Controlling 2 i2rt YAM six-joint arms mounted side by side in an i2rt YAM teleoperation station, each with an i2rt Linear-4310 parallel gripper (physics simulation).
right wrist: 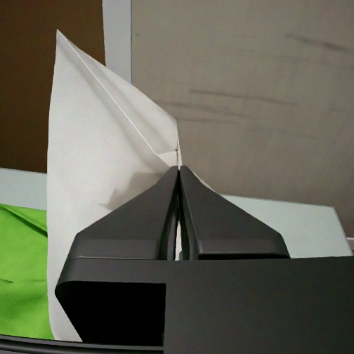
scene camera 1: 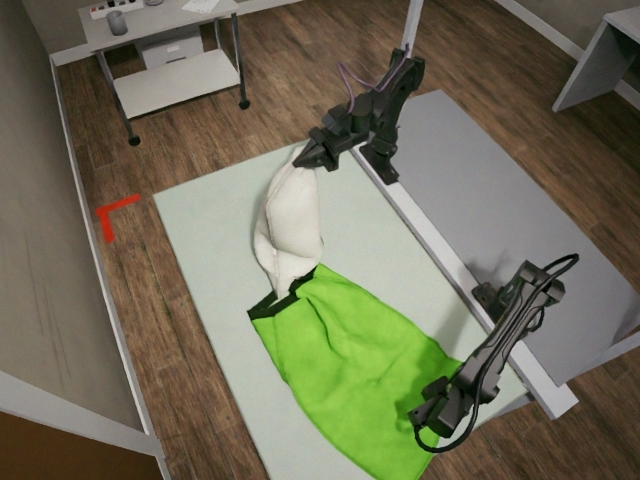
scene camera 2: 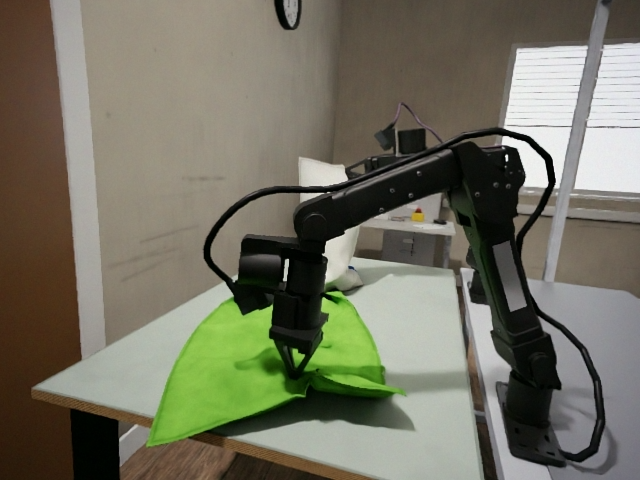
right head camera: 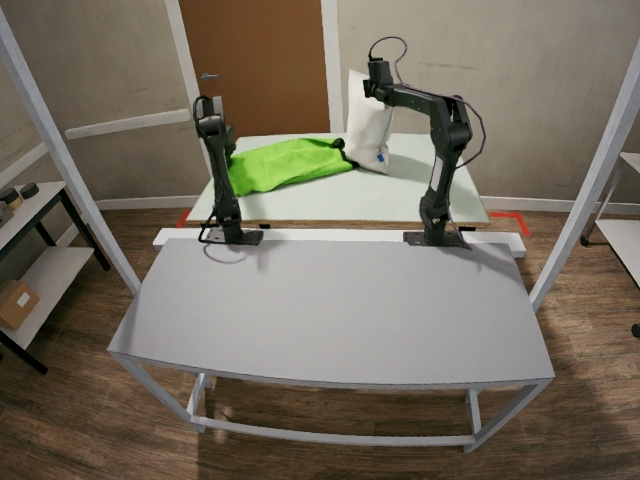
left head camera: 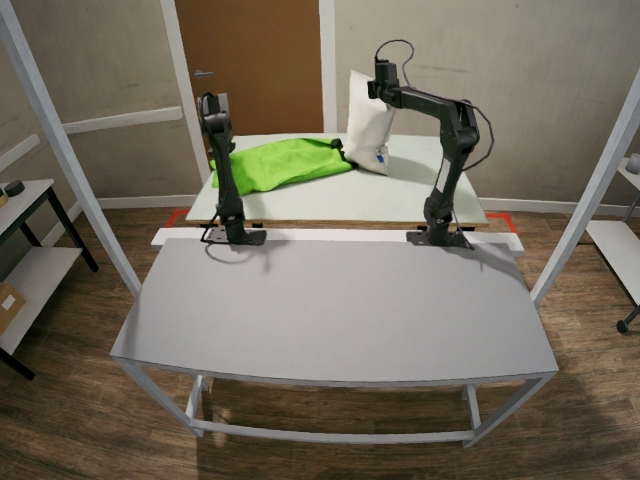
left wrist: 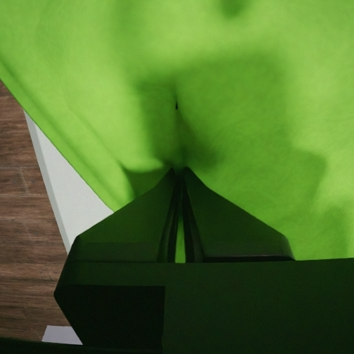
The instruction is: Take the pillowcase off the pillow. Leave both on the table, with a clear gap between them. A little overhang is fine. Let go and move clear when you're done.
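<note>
The green pillowcase (left head camera: 289, 162) (right head camera: 289, 162) (scene camera 1: 351, 361) (scene camera 2: 227, 356) (left wrist: 240, 115) (right wrist: 22, 270) with a dark hem lies flattened on the table, one corner over the edge in scene camera 2. The white pillow (left head camera: 368, 121) (right head camera: 367, 121) (scene camera 1: 294, 217) (scene camera 2: 341, 258) (right wrist: 100, 135) stands upright, outside the case; its lower end meets the case's dark hem in scene camera 1. My right gripper (scene camera 1: 297, 163) (right wrist: 178, 176) is shut on the pillow's upper edge. My left gripper (scene camera 2: 294, 376) (left wrist: 180, 178) is shut on the pillowcase near its closed end.
The pale green table (left head camera: 413, 201) (right head camera: 413, 201) (scene camera 1: 206, 248) (scene camera 2: 423, 320) carries both items. A grey table (left head camera: 330, 310) (right head camera: 330, 310) adjoins it behind the white mounting beam (scene camera 1: 429, 232). A wheeled cart (scene camera 1: 175, 85) stands beyond the table in scene camera 1.
</note>
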